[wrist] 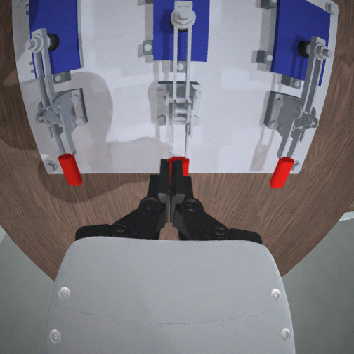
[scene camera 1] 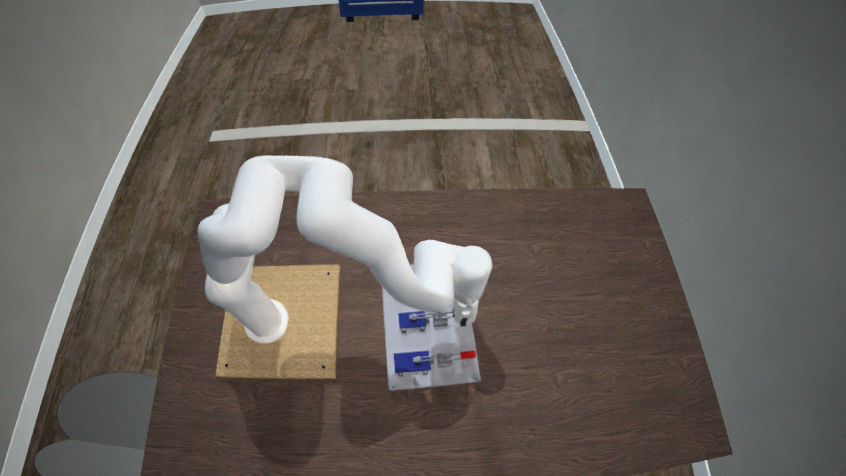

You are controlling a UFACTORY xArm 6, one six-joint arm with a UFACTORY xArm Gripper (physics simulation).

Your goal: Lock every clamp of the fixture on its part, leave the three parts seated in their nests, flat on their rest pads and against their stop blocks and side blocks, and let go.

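Pixels of known places: arm's base, link origin: (scene camera 1: 266,321).
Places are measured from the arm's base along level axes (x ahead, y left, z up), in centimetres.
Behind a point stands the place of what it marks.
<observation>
The pale fixture plate (scene camera 1: 399,341) @(y 0.7, x 37.0, z -0.4 cm) (wrist: 230,125) bears three blue parts. The left part (wrist: 62,50) (scene camera 1: 404,362) @(y -5.0, x 39.3, z 1.3 cm), middle part (wrist: 200,40) (scene camera 1: 404,320) @(y 5.8, x 37.6, z 2.3 cm) and right part (wrist: 295,30) lie among small grey blocks. The left clamp (wrist: 60,110) (scene camera 1: 444,358) @(y -3.3, x 49.1, z 3.9 cm), middle clamp (wrist: 179,107) and right clamp (wrist: 285,110) each reach an arm over their part. The left red handle (wrist: 70,170) (scene camera 1: 467,354) @(y -1.4, x 54.7, z 3.3 cm) and right red handle (wrist: 282,172) point outward past the plate edge. My gripper (wrist: 169,173) (scene camera 1: 463,322) @(y 8.5, x 51.4, z 5.0 cm) is shut and empty, at the middle red handle (wrist: 185,166), partly hiding it. Contact cannot be told.
The fixture lies on the dark wooden table (scene camera 1: 562,296) @(y 20.1, x 81.4, z -1.8 cm). The arm's base stands on a light wooden board (scene camera 1: 307,307) @(y 6.1, x 10.5, z 0.0 cm) to the left. In the scene view the arm hides the fixture's far end, with the right part and clamp. A blue object (scene camera 1: 381,8) stands far back.
</observation>
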